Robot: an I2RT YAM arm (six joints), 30 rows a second.
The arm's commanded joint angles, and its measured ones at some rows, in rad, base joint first. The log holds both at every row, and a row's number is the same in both.
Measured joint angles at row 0:
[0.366, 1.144, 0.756, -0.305, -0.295, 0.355]
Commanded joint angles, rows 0 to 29:
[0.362, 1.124, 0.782, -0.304, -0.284, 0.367]
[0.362, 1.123, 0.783, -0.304, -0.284, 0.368]
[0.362, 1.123, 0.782, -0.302, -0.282, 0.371]
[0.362, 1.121, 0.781, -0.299, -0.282, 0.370]
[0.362, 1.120, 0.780, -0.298, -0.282, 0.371]
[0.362, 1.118, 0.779, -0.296, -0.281, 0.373]
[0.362, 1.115, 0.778, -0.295, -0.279, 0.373]
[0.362, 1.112, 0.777, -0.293, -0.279, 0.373]
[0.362, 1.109, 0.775, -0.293, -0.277, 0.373]
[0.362, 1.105, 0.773, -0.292, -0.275, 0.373]
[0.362, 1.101, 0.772, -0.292, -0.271, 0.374]
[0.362, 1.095, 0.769, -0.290, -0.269, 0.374]
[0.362, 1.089, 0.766, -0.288, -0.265, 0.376]
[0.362, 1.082, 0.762, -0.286, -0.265, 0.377]
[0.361, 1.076, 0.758, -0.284, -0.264, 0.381]
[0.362, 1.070, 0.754, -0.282, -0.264, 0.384]
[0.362, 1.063, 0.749, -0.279, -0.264, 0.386]
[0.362, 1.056, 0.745, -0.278, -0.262, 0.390]
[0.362, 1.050, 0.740, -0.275, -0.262, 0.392]
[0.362, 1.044, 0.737, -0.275, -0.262, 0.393]
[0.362, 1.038, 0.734, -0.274, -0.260, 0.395]
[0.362, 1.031, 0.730, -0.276, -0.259, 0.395]
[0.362, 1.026, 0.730, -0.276, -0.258, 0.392]
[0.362, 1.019, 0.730, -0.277, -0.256, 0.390]
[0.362, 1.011, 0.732, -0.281, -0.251, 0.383]
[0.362, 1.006, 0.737, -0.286, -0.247, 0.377]
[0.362, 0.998, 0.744, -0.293, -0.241, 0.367]
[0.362, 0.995, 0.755, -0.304, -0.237, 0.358]
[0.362, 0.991, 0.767, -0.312, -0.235, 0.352]
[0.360, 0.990, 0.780, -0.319, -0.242, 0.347]
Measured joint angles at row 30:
[0.366, 1.012, 0.740, -0.295, -0.253, 0.375]
